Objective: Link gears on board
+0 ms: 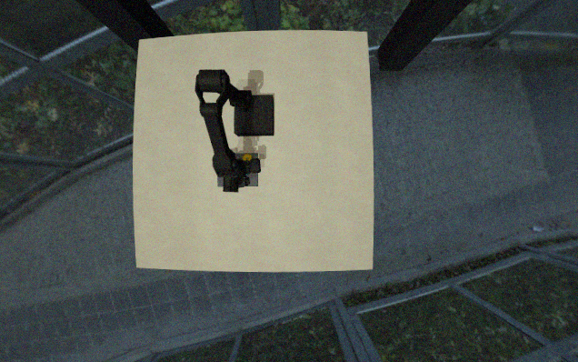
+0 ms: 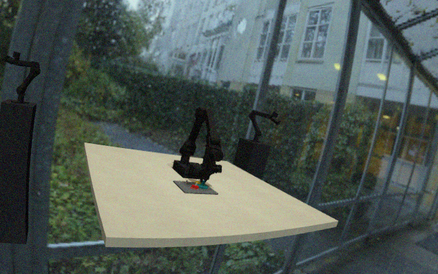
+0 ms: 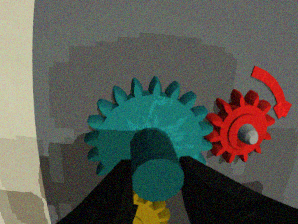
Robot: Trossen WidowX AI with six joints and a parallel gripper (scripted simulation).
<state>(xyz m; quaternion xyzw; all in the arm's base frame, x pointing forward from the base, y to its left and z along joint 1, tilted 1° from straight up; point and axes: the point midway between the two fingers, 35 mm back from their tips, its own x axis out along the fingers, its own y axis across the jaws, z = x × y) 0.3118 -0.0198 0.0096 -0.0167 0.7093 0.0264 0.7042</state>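
Right now the teal gear is 10 mm below my gripper tip. Also, from my gripper tip: red arrow: 30 mm ahead, 70 mm to the right, 30 mm below; then red gear: 10 mm ahead, 50 mm to the right, 20 mm below; then yellow gear: 50 mm behind, 10 mm to the left, 20 mm below.
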